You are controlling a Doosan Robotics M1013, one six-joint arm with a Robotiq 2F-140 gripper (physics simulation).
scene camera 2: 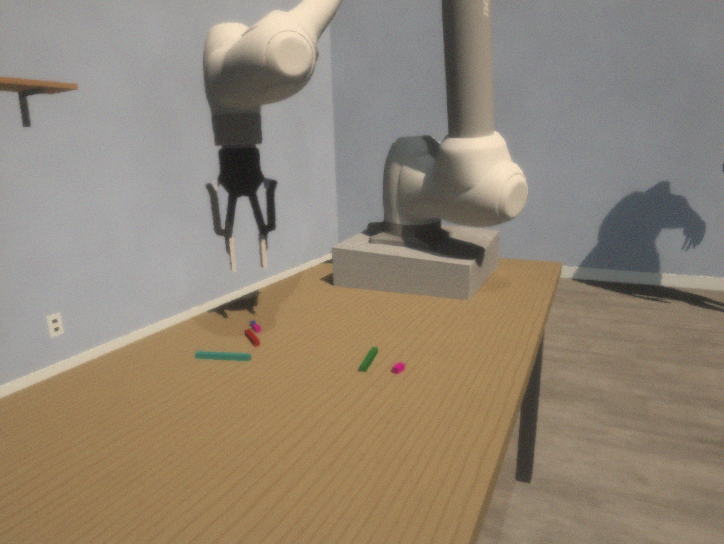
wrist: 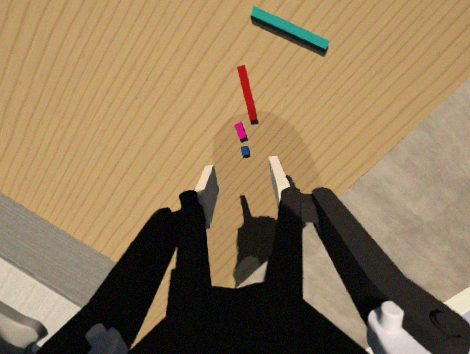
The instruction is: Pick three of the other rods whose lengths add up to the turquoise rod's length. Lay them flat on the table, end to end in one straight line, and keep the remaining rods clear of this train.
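Frame: origin at the arm's base, x ahead, y left, z up, level; millimetres.
Seen in the pictures: gripper, fingertip midpoint: [scene camera 2: 248,268] [wrist: 242,173]; arm's base at its link origin: [scene camera 2: 411,238].
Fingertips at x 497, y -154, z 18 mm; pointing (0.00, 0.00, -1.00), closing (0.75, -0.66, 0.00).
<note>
Offsets run from my fingertips to a thing's top centre. Level surfaces: height alone.
The turquoise rod @(dx +145, dy +49, dz -114 mm) [scene camera 2: 222,355] [wrist: 290,28] lies flat on the table @(dz -125 mm) [scene camera 2: 263,444] [wrist: 100,100]. A red rod @(dx +55, dy +40, dz -114 mm) [scene camera 2: 252,337] [wrist: 247,93] lies apart from it. A short magenta rod @(dx +12, dy +15, dz -114 mm) [scene camera 2: 256,328] [wrist: 240,131] lies just past the red rod's end, a little to one side, with a small gap. A tiny blue rod @(dx -7, dy -8, dz -114 mm) [scene camera 2: 252,322] [wrist: 245,151] lies beyond it, with a small gap. A green rod @(dx +54, dy +287, dz -114 mm) [scene camera 2: 368,359] and another magenta rod @(dx +68, dy +346, dz -114 mm) [scene camera 2: 398,367] lie apart in the scene view. My gripper [scene camera 2: 248,269] [wrist: 242,173] is partly open and empty, high above the table near the blue rod.
The robot's grey base block [scene camera 2: 400,273] stands at the table's far end. The table's long edge is near the wall on the left, with a wall shelf [scene camera 2: 40,85] above. The gripper's shadow falls on the table near the blue rod.
</note>
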